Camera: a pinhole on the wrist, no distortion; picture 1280 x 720 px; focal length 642.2 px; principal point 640.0 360.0 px. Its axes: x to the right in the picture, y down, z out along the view. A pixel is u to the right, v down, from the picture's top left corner.
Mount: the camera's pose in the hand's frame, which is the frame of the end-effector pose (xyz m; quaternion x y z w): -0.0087 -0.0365 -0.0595 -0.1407 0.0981 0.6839 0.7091
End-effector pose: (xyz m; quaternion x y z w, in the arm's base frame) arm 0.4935 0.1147 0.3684 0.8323 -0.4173 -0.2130 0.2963
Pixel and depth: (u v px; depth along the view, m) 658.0 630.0 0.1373
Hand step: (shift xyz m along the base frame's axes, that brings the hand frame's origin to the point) -0.0883 0.0330 -0.0299
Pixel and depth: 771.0 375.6 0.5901
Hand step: -0.4572 -0.2339 -0.1446
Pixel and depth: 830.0 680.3 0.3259
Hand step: -0.3213 0.0068 -0.0182
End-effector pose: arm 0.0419 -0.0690 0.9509 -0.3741 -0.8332 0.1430 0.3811
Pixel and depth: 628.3 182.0 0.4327
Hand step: -0.2533 0.1471 -0.2443
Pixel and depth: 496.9 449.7 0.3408
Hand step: -0.1733 -0.0391 -0.2341
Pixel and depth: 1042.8 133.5 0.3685
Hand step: -0.0558 0.2966 -0.2451
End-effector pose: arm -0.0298 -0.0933 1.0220 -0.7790 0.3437 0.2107 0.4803
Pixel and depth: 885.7 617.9 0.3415
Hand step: -0.2566 0.1781 -0.1135
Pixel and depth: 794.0 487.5 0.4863
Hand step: -0.2598 0.2853 -0.2198
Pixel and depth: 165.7 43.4 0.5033
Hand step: 0.2988 0.4975 -0.2418
